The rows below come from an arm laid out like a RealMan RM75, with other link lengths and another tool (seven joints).
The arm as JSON. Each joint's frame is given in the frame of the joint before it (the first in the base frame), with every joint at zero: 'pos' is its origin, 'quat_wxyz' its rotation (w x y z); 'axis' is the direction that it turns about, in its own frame. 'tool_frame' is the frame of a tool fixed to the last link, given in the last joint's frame.
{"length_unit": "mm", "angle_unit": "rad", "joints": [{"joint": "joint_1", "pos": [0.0, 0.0, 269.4], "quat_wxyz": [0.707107, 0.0, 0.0, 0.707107], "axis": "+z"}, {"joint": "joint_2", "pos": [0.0, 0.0, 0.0], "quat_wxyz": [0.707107, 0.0, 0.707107, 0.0], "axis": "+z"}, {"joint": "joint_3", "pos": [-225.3, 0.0, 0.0], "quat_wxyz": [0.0, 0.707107, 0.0, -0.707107], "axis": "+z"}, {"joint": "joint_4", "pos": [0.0, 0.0, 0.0], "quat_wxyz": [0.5, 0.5, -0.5, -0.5], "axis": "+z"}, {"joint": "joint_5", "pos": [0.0, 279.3, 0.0], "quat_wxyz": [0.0, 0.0, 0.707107, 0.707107], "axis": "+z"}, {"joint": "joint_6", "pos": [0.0, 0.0, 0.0], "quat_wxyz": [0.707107, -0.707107, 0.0, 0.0], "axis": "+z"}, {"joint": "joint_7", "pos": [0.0, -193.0, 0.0], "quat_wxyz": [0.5, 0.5, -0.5, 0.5], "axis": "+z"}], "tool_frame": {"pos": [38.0, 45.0, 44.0], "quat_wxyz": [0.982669, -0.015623, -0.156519, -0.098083]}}
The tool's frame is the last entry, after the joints.
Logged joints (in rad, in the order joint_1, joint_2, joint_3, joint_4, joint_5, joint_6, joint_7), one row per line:
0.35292 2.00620 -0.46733 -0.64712 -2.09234 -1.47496 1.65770
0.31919 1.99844 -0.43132 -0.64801 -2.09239 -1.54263 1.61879
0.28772 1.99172 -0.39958 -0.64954 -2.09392 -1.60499 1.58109
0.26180 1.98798 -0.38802 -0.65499 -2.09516 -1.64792 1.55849
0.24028 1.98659 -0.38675 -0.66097 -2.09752 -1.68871 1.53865
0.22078 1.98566 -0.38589 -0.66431 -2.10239 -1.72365 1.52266
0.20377 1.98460 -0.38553 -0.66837 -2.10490 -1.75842 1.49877
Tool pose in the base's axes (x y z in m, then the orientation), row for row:
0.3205 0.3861 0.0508 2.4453 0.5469 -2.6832
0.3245 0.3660 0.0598 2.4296 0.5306 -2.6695
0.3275 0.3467 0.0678 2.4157 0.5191 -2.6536
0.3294 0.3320 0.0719 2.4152 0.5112 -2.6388
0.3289 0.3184 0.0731 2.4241 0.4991 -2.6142
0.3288 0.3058 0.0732 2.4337 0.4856 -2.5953
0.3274 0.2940 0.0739 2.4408 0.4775 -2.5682
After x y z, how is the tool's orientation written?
As angles about the fixed x, y, z axes (roll, pitch, yaw), in radians.
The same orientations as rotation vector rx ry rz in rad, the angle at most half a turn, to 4 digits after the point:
-0.8380 2.4414 1.0712
-0.8580 2.4511 1.0983
-0.8812 2.4558 1.1232
-0.8996 2.4615 1.1295
-0.9280 2.4731 1.1266
-0.9487 2.4872 1.1203
-0.9824 2.4926 1.1192

